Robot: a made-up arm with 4 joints.
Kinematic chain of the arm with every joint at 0, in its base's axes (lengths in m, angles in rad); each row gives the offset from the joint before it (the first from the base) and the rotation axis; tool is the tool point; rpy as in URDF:
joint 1: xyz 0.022 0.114 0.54 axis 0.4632 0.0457 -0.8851
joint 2: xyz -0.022 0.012 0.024 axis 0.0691 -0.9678 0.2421
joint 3: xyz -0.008 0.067 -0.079 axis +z
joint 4: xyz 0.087 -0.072 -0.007 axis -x
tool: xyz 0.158 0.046 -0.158 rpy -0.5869 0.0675 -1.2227
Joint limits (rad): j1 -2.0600..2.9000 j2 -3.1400..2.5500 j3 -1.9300..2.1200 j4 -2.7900..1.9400
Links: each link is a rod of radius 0.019 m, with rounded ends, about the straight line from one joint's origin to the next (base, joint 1, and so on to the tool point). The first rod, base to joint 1, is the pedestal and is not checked.
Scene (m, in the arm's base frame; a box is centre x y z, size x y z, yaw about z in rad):
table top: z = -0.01
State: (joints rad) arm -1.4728 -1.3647 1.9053 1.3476
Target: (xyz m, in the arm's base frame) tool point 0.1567 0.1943 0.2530
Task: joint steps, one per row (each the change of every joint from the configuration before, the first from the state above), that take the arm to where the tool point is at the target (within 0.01 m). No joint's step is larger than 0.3 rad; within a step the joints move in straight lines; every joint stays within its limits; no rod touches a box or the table.
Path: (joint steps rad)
1: 0.0732 0.1774 -0.2644 0.1114
2: 0.0732 0.1774 -0.2643 0.1115
3: 0.0732 0.1774 -0.2644 0.1114
4: 0.0732 0.1774 -0.2644 0.1115

